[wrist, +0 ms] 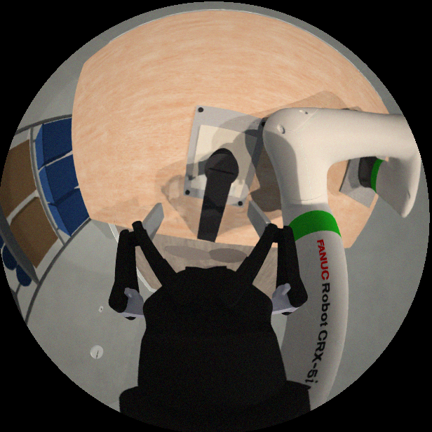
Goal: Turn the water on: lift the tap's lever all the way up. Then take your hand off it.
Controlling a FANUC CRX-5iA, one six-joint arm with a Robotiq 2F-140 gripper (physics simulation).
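The black tap [221, 162] stands on a grey square plate [215, 118] with a pale inner panel and dark screws at its corners. Its long flat black lever [210, 217] runs from the round head toward the gripper. Seen from above, the lever's height is hard to tell. My gripper [205, 208] is open and empty, its fingers wide apart. The lever's free end shows between the two finger pads in the view, with a gap on either side. No contact between the pads and the lever shows. The tap's lower body is mostly hidden under the head and lever.
The white arm [312, 155] with a green band reaches across the right side, close to the plate. Its base plate [354, 185] is on the wooden table [135, 75]. Blue bins [57, 167] and brown boxes [32, 230] stand left of the table.
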